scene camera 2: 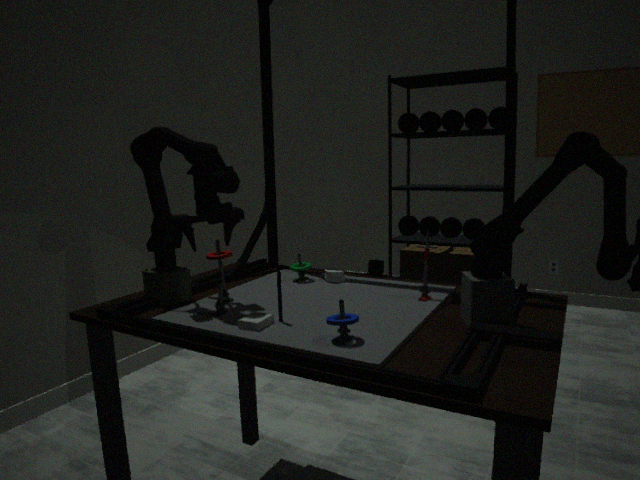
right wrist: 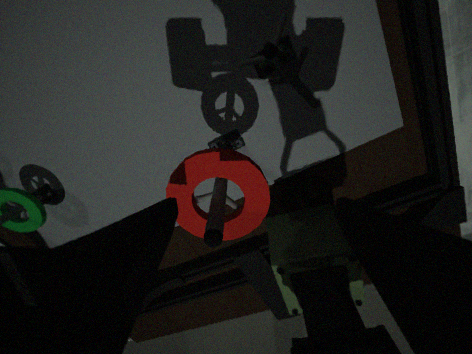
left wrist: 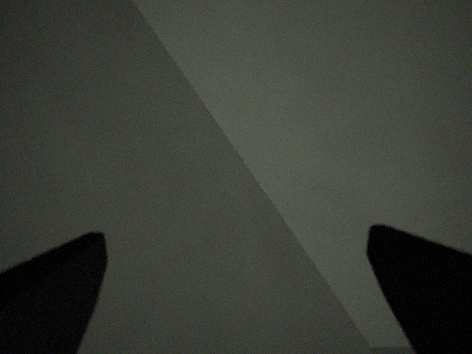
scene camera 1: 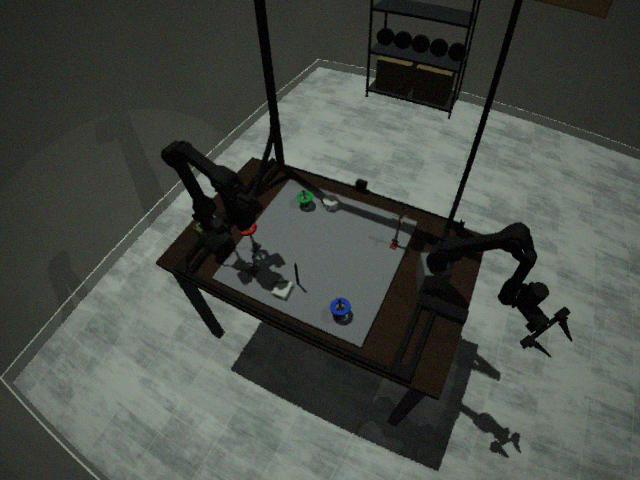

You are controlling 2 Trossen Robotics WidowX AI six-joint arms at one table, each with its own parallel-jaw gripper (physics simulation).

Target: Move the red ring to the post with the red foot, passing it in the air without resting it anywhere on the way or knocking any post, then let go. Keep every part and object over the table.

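Places are measured from the left arm's base along level axes (x ahead, y left, z up), in metres.
Where they show: left gripper, fingertip midpoint: point(left wrist: 239, 243) point(scene camera 1: 561, 349); right gripper, fingertip midpoint: point(scene camera 2: 211, 248) point(right wrist: 256, 205); left arm's base, link origin: point(scene camera 2: 487, 275) point(scene camera 1: 436, 263); right arm's base, link origin: point(scene camera 2: 166, 269) point(right wrist: 320, 286) point(scene camera 1: 209, 224).
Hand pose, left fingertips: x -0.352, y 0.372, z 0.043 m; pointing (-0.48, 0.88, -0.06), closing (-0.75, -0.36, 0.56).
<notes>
Things, the pixels of their top centre, and the offset from my left fingertips. "*": a spot on its surface instead.
- red ring, top centre: point(right wrist: 217, 203) point(scene camera 2: 219, 252) point(scene camera 1: 247, 226) dx +1.043, dy -0.523, dz -0.006 m
- tall thin post, surface spot: point(scene camera 2: 222, 279) * dx +1.038, dy -0.521, dz -0.082 m
- post with the red foot, surface spot: point(scene camera 2: 424, 297) point(scene camera 1: 394, 245) * dx +0.476, dy -0.531, dz -0.143 m
- green ring, top centre: point(right wrist: 11, 214) point(scene camera 2: 300, 264) point(scene camera 1: 304, 195) dx +0.842, dy -0.770, dz -0.095 m
- blue ring, top centre: point(scene camera 2: 342, 315) point(scene camera 1: 340, 305) dx +0.700, dy -0.237, dz -0.095 m
- thin dark post, top centre: point(scene camera 2: 278, 265) point(scene camera 1: 295, 262) dx +0.854, dy -0.359, dz -0.009 m
- white block, top centre: point(scene camera 2: 255, 317) point(scene camera 1: 282, 287) dx +0.910, dy -0.332, dz -0.129 m
- white object, top centre: point(scene camera 2: 334, 270) point(scene camera 1: 330, 200) dx +0.730, dy -0.760, dz -0.114 m
The red ring point(scene camera 1: 248, 231) point(scene camera 2: 210, 255) point(right wrist: 255, 195) sits level, high on a tall thin post point(scene camera 2: 222, 279) at the left. My right gripper point(scene camera 2: 210, 246) point(right wrist: 256, 205) is open and empty, pointing down. In scene camera 2 its fingertips hang close above the ring's height; in the right wrist view the ring shows between the fingers, nearer the left one. In scene camera 1 the arm hides these fingers. The post with the red foot point(scene camera 1: 393, 244) point(scene camera 2: 424, 297) stands upright and bare at the mat's right side. My left gripper point(scene camera 1: 560, 347) point(left wrist: 239, 243) is open and empty, beyond the table's right edge.
A green ring point(scene camera 1: 310, 198) point(scene camera 2: 299, 266) sits on a short post at the back, a blue ring point(scene camera 1: 333, 308) point(scene camera 2: 333, 320) on another at the front. A thin dark post point(scene camera 1: 296, 273) point(scene camera 2: 279, 297) stands near a white block point(scene camera 1: 282, 290) point(scene camera 2: 255, 322). Another white object point(scene camera 1: 330, 203) point(scene camera 2: 334, 275) lies behind.
</notes>
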